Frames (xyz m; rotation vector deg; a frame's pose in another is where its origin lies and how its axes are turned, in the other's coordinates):
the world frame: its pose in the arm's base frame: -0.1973 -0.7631 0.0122 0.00 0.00 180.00
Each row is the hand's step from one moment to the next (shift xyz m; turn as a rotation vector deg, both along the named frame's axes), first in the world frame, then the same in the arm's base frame.
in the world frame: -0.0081 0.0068 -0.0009 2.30 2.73 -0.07
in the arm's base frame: 0.0081 -0.0068 -0.0009 -2.30 -2.73 -0.07
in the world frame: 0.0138 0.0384 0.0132 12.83 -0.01 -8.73
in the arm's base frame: -0.0138 -0.0384 0.0132 -12.83 0.01 -8.73
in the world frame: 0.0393 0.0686 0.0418 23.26 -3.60 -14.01
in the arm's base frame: -0.0393 -0.0686 0.0418 -23.26 3.60 -14.01
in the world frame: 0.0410 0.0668 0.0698 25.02 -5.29 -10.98
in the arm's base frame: -0.0410 -0.0668 0.0698 -25.02 5.29 -10.98
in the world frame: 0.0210 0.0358 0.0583 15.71 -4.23 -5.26
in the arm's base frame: -0.0210 -0.0358 0.0583 -15.71 4.23 -5.26
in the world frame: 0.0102 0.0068 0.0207 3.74 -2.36 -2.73
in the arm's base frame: -0.0102 -0.0068 0.0207 -3.74 2.36 -2.73
